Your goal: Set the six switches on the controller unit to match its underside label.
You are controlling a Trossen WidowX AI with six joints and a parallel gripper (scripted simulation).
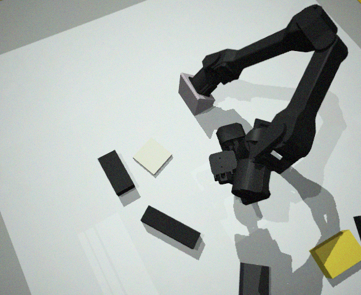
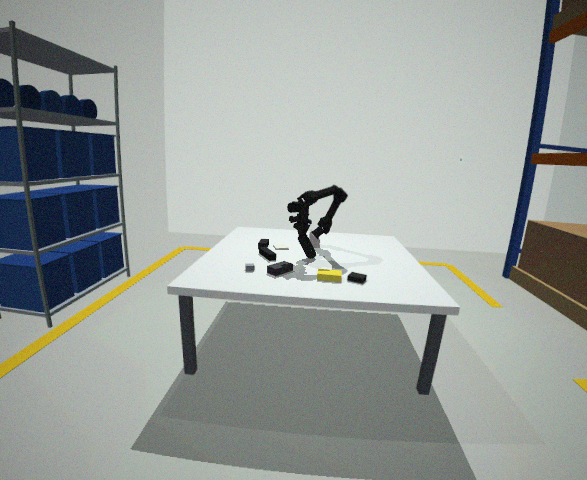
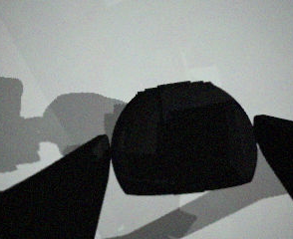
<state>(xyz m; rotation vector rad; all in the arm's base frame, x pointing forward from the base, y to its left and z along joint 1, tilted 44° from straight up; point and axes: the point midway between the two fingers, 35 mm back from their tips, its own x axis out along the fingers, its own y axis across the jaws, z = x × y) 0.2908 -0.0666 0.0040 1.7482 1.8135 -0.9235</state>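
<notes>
The long dark block is 5 cm ahead of my gripper tip, 20 cm to the right of it and 10 cm below it. The rest, counted from my gripper tip: yellow block (30 cm ahead, 19 cm to the left, 10 cm below); cream tile (16 cm behind, 16 cm to the right, 12 cm below).
</notes>
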